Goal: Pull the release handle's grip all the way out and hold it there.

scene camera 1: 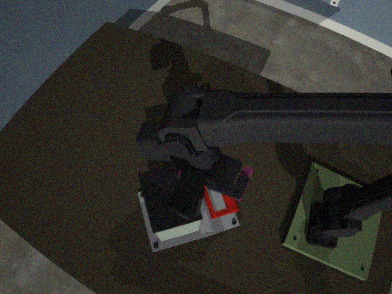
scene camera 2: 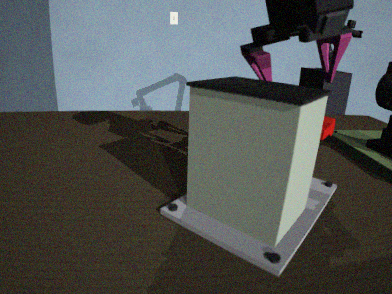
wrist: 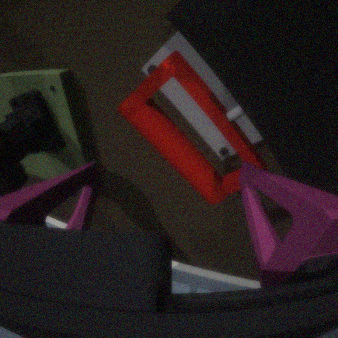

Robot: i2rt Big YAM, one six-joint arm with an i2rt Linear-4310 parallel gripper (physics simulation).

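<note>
The release handle's red rectangular grip (scene camera 1: 225,212) (scene camera 2: 328,128) (wrist: 175,155) stands at the side of the pale box-shaped housing (scene camera 2: 240,160), which has a black top (scene camera 1: 167,205) (wrist: 300,75). A short white stem (wrist: 234,113) shows between grip and housing in the wrist view. The housing sits on a light grey base plate (scene camera 1: 217,225) (scene camera 2: 225,235) (wrist: 200,67). My gripper (scene camera 1: 213,173) (scene camera 2: 300,80) (wrist: 168,169) is open and empty, with magenta fingers above the level of the grip. In the wrist view the right fingertip overlaps the grip's near corner; contact cannot be told.
A green tray (scene camera 1: 345,256) (scene camera 2: 360,137) (wrist: 64,100) with a black jointed device (scene camera 1: 335,215) (wrist: 30,120) stands on the grip's side of the housing. My arm (scene camera 1: 300,117) crosses above the table in scene camera 1. A dark block (scene camera 2: 337,92) stands behind the housing.
</note>
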